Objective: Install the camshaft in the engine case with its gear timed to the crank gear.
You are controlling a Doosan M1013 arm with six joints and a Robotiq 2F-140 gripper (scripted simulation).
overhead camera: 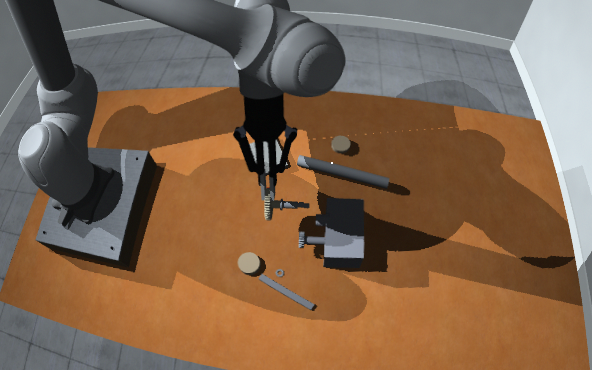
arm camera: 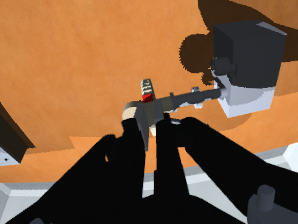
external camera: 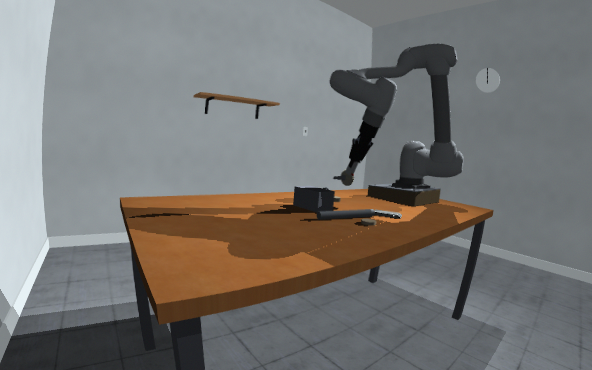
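Now: the small crank gear 9 cm ahead of my hand, 6 cm to the right of it and 12 cm below it. Round my hand: grey rod (13 cm ahead, 18 cm to the left, 17 cm below); finned plate (8 cm behind, 18 cm to the left, 17 cm below); flat grey bar (9 cm ahead, 18 cm to the right, 18 cm below).
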